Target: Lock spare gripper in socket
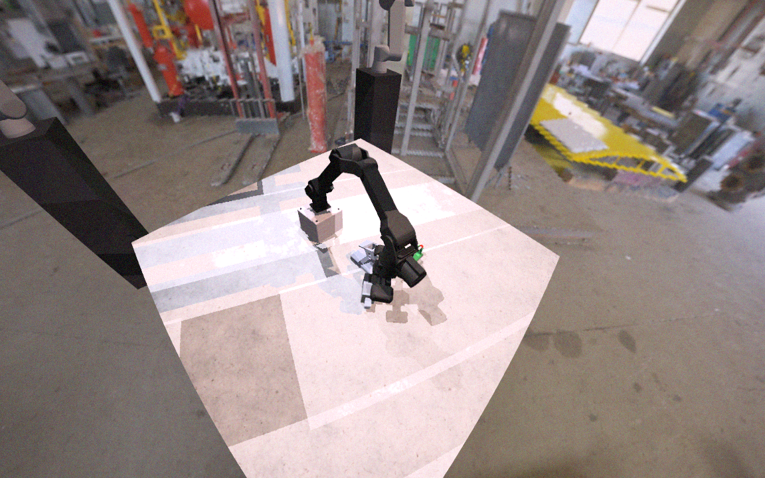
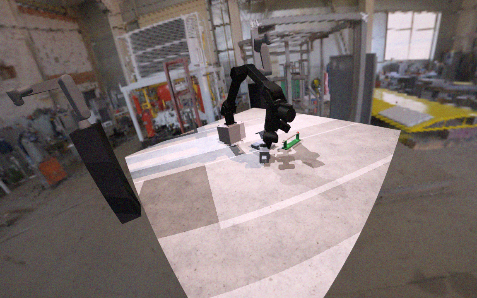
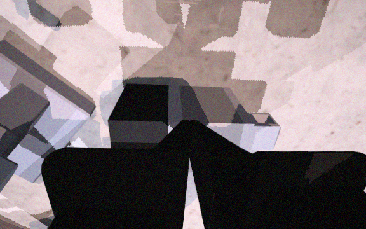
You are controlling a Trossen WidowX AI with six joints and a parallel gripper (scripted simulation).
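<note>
Right now the spare gripper is 30 mm below my gripper tip, 20 mm to the right of it and 10 mm behind it. From my gripper tip the other things lie so: socket: 120 mm behind, 60 mm to the left, 10 mm below; then green stand: 190 mm to the left, 40 mm behind, 30 mm below.
</note>
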